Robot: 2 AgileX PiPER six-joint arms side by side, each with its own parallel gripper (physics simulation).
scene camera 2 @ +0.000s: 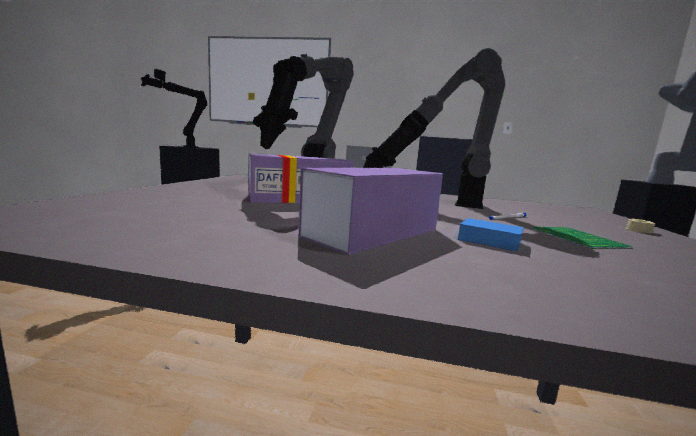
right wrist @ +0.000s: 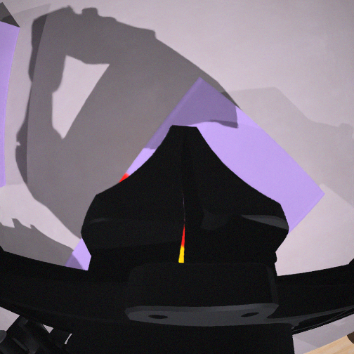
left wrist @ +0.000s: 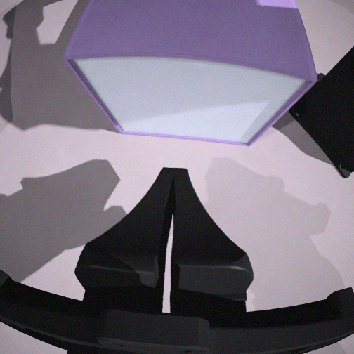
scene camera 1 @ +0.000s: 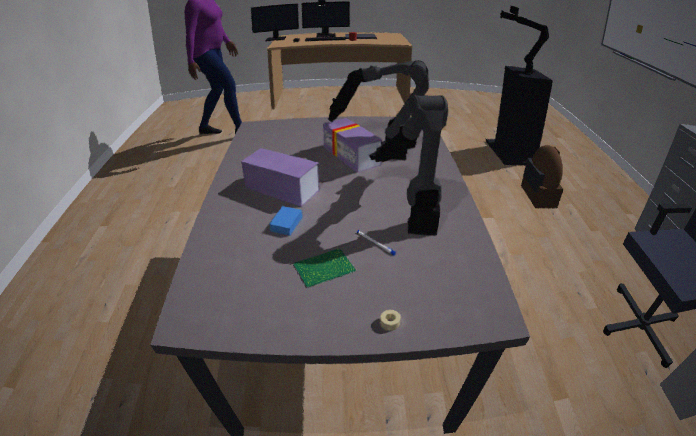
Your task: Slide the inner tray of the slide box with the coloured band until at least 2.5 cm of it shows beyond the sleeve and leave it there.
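The purple slide box with the red and yellow band (scene camera 1: pixel 353 141) (scene camera 2: pixel 267 177) (right wrist: pixel 260 155) stands far back on the table. Its pale inner tray end (scene camera 1: pixel 367 155) (left wrist: pixel 185 95) looks about flush with the sleeve's rim in the left wrist view. My left gripper (scene camera 1: pixel 373 157) (left wrist: pixel 174 182) is shut and empty, just in front of that tray end with a gap between them; its tips are hidden behind a box in scene camera 2. My right gripper (scene camera 1: pixel 331 118) (scene camera 2: pixel 266 146) (right wrist: pixel 182 142) is shut and empty, above the far end of the banded box.
A plain purple box (scene camera 1: pixel 279 176) (scene camera 2: pixel 395 207) stands nearer the left table edge. A blue block (scene camera 1: pixel 286 220) (scene camera 2: pixel 490 234), a white pen (scene camera 1: pixel 375 242) (scene camera 2: pixel 507 216), a green cloth (scene camera 1: pixel 324 268) (scene camera 2: pixel 582 237) and a tape roll (scene camera 1: pixel 382 320) (scene camera 2: pixel 640 225) lie on the table.
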